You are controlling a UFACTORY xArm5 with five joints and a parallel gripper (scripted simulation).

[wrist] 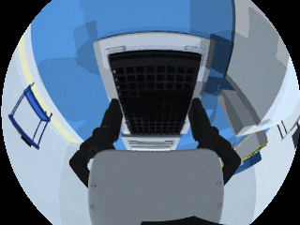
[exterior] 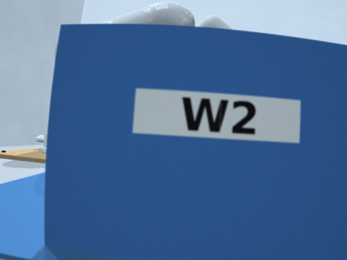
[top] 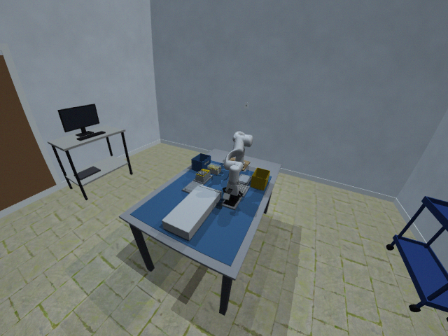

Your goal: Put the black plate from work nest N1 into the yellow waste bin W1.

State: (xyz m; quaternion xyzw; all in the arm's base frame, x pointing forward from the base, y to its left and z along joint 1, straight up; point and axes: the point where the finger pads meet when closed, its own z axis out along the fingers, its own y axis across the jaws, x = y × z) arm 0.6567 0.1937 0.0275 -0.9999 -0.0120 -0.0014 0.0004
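Now: hand 1 cm above the black plate. The rest, counted from my hand: grey work nest: 3 cm below; yellow waste bin W1: 36 cm behind, 13 cm to the left, 1 cm above; yellow-topped rack: 38 cm to the right, 18 cm behind, 2 cm above.
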